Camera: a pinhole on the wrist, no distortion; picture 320 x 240 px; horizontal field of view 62.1 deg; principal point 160.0 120.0 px. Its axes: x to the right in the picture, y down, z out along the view. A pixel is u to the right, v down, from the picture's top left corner.
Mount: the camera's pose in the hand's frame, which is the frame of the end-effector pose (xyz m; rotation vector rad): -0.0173 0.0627 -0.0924 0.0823 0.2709 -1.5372
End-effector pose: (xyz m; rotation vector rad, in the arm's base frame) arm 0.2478 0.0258 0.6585 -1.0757 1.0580 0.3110
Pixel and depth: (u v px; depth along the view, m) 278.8 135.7 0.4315
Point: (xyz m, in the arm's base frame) 0.5792 0.1341 0.7504
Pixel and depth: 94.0 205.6 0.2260
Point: 0.3140 0.1469 0.5607
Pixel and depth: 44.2 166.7 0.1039
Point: 0.2069 0.0770 0.6013
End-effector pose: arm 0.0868 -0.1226 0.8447 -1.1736 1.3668 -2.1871
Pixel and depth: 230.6 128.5 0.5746
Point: 0.4042 -0.3187 1.1508
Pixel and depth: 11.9 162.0 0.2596
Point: 0.1744 -0.3418 0.7837
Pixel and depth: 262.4 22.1 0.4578
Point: 0.4538 -0.1339 1.0386
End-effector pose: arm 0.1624 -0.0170 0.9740 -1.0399 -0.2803 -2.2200
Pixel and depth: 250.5 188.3 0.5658
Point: 0.1504 0.2502 1.4024
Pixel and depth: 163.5 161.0 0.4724
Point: 0.2951 0.1216 1.2961
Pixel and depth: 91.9 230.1 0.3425
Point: 0.2826 -0.0463 1.2504
